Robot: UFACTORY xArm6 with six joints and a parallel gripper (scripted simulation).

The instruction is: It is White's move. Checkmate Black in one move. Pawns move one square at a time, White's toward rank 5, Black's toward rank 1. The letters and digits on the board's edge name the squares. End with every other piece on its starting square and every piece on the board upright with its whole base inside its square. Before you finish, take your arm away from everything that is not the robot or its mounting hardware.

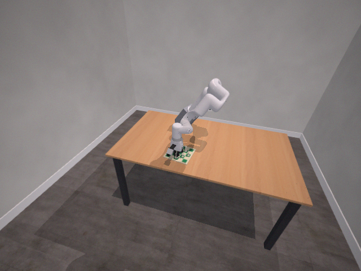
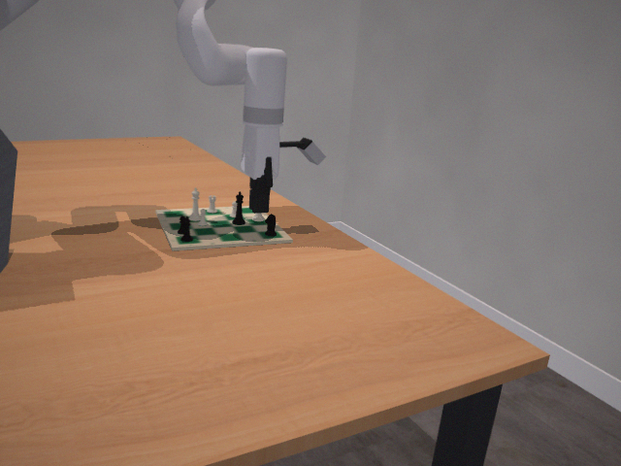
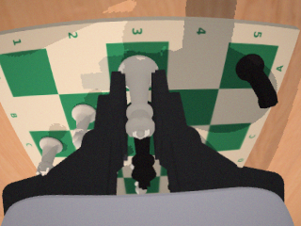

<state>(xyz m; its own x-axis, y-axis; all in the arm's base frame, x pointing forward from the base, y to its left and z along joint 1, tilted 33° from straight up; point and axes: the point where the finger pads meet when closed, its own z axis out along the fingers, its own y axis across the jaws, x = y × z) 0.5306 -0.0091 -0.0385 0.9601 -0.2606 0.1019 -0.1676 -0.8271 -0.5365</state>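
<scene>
Right now the black king is 40 mm behind my hand, 10 mm to the left of it and 10 mm below it. Round my hand: tall white piece (110 mm behind, 60 mm to the left, 10 mm below); chessboard (80 mm behind, 10 mm to the left, 50 mm below).
</scene>
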